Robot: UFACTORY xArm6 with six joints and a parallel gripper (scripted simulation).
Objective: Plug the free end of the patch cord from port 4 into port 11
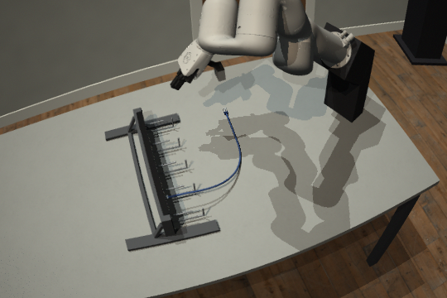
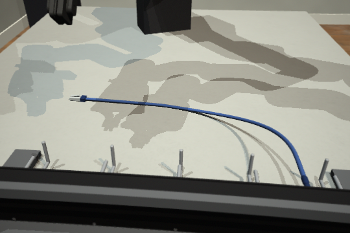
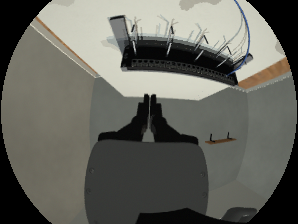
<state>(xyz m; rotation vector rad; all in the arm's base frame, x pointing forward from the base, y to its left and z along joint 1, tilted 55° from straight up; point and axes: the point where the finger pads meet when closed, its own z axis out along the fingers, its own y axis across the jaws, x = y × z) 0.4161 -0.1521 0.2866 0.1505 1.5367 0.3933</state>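
Right now my hand is 15 cm past the plug, 12 cm to the left of it and 24 cm above it.
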